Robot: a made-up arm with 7 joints. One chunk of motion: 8 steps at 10 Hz.
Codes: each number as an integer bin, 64 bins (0 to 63) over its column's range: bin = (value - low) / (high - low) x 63, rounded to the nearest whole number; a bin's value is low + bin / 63 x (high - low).
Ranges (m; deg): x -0.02..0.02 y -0.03..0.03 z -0.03..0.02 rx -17..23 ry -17..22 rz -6..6
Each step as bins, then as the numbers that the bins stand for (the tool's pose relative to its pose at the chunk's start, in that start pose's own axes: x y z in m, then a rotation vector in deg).
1 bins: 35 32 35 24 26 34
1 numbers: 0.0022 0.0005 -0.0022 -1.76 -0.90 0.48
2 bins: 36 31 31 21 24 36
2 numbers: 0.0029 -0.0005 -0.0054 -3.67 -2.14 0.86
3 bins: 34 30 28 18 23 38
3 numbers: 0.0016 -0.0014 -0.0078 -5.57 -2.76 1.24
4 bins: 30 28 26 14 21 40
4 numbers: -0.0010 -0.0033 -0.0094 -8.11 -4.00 1.62
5 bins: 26 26 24 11 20 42
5 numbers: -0.0035 -0.0052 -0.0110 -10.02 -4.62 2.00
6 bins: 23 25 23 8 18 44
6 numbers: -0.0054 -0.0062 -0.0117 -11.92 -5.86 2.38
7 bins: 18 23 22 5 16 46
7 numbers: -0.0086 -0.0081 -0.0125 -13.83 -7.10 2.76
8 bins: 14 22 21 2 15 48
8 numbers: -0.0111 -0.0090 -0.0133 -15.73 -7.71 3.14
